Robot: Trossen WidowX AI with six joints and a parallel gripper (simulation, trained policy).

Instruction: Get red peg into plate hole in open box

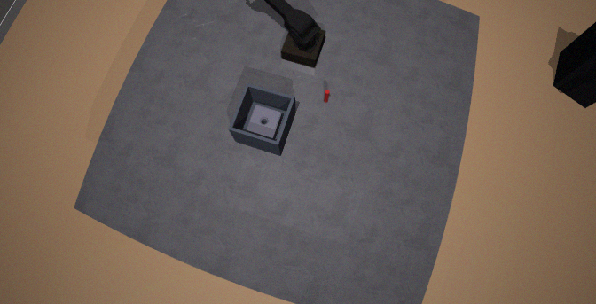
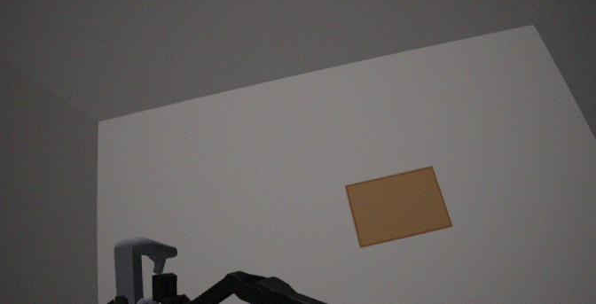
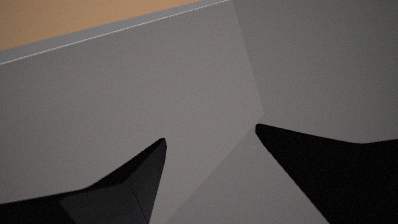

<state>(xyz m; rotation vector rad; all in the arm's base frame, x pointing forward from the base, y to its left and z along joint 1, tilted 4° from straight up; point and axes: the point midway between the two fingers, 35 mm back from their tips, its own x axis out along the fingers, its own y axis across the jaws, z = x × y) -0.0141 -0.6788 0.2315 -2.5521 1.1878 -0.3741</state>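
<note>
Right now the red peg is 86 cm to the left of my gripper tip, 24 cm below it and 12 cm ahead of it. Also, from my gripper tip: plate (73 cm to the left, 30 cm ahead, 24 cm below).
</note>
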